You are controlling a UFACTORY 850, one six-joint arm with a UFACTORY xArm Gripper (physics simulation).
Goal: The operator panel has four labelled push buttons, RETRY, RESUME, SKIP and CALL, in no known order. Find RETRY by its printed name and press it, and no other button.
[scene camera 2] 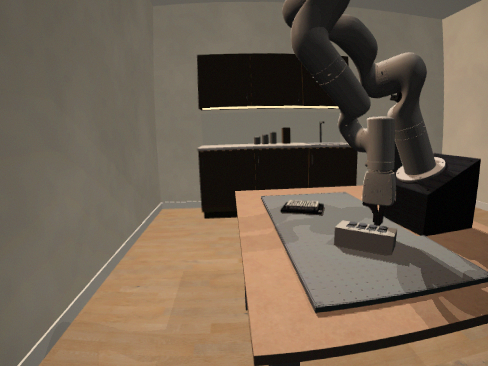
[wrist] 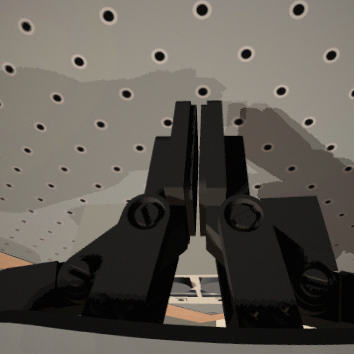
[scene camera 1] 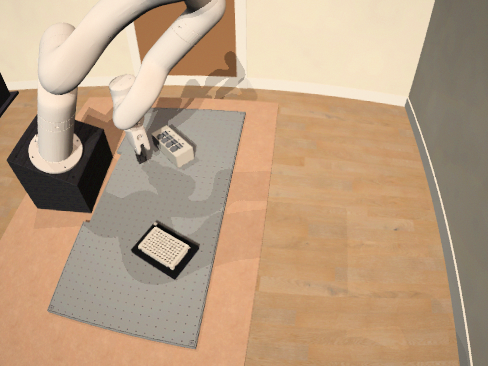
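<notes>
The operator panel is a pale box with a row of grey push buttons on top. It stands on the grey perforated board. My gripper is shut and empty. Its fingers point down over the board beside the panel, on the robot base's side, apart from the buttons. In the wrist view a strip of the panel shows low between the finger linkages, with parts of two buttons. The names, RETRY among them, cannot be read in these views.
A white well plate sits on a black tray farther along the board. The robot stands on a black block beside the table. Arm shadows fall across the board.
</notes>
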